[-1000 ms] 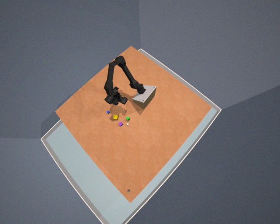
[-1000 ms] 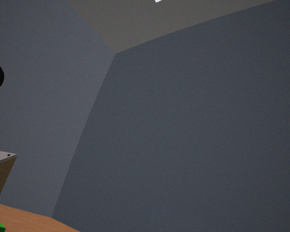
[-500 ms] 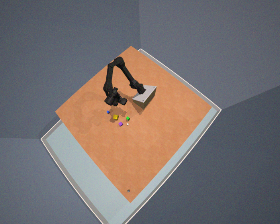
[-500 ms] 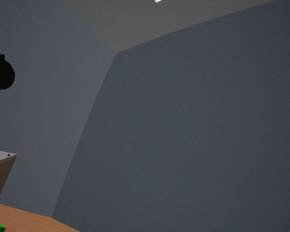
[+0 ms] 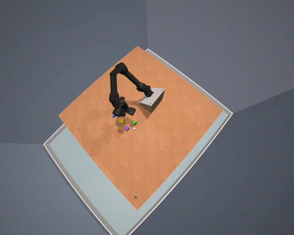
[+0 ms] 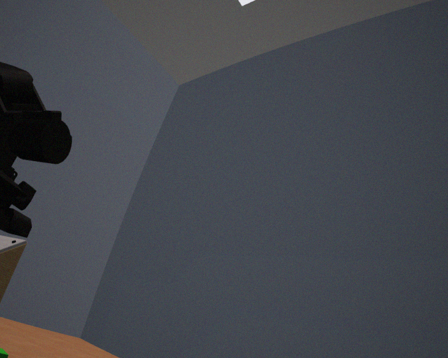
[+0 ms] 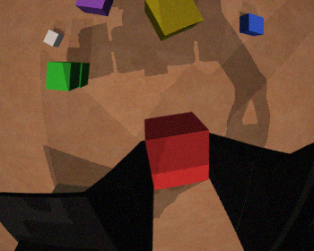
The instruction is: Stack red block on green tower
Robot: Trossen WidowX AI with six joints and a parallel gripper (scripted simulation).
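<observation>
Right now my gripper tip is 13 cm to the right of the tiny white block, 12 cm above it and 9 cm short of it. From my gripper tip the other things lie so: purple block (13 cm ahead, 12 cm below, 7 cm to the left); yellow block (11 cm below, 10 cm ahead, 2 cm to the right); red block (1 cm above).
</observation>
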